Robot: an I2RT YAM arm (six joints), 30 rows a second.
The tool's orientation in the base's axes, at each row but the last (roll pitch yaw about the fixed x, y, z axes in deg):
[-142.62, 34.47, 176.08]
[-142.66, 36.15, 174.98]
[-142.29, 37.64, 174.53]
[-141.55, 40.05, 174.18]
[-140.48, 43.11, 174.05]
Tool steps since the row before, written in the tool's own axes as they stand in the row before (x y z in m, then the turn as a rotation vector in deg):
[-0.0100, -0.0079, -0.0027, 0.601, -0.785, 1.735]
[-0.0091, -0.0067, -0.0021, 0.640, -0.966, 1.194]
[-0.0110, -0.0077, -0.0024, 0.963, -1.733, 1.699]
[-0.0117, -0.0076, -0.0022, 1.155, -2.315, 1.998]
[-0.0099, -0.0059, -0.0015, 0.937, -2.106, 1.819]
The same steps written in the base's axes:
[0.0040, -0.0049, 0.0114, -0.100, -1.674, -1.084]
[0.0036, -0.0044, 0.0100, -0.432, -1.460, -0.671]
[0.0042, -0.0050, 0.0120, -0.816, -2.343, -0.813]
[0.0043, -0.0050, 0.0125, -1.109, -2.958, -0.839]
[0.0035, -0.0040, 0.0104, -0.926, -2.701, -0.686]

